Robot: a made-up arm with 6 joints.
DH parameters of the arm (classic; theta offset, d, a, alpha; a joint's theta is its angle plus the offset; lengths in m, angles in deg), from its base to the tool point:
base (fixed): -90 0.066 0 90
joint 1: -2.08 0 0.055 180
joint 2: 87.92 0.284 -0.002 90
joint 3: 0 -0.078 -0.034 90
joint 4: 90 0.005 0.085 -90
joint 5: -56.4 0 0.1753 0
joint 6: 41.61 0 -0.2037 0
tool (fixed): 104.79 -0.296 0 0
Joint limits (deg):
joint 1: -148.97..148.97
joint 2: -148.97..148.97
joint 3: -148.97..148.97
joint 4: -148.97..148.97
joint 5: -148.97..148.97
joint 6: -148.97..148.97
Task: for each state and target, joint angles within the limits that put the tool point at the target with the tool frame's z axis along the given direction. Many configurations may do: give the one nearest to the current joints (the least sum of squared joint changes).
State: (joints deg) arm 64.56 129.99 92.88 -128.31 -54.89 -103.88
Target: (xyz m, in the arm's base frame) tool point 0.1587 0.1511 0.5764 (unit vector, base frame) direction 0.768 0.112 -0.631
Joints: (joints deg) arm 49.67 136.27 79.00 -141.46 -36.99 -129.05
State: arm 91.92 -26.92 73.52 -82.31 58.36 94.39
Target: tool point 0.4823 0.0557 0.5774 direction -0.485 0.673 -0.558
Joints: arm 120.45 -72.27 50.76 -51.22 33.13 111.38
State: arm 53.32 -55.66 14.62 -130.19 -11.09 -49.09
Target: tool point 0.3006 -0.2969 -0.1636 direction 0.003 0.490 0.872
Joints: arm 70.54 -62.34 0.73 -103.55 -40.89 -50.82
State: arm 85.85 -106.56 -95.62 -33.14 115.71 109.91
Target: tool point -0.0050 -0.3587 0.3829 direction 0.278 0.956 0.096
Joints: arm 49.73 -122.19 -81.97 -73.70 133.91 93.90
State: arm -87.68 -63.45 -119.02 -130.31 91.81 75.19
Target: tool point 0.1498 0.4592 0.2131 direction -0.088 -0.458 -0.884
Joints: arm -89.06 -27.96 -73.38 -95.27 143.85 75.33
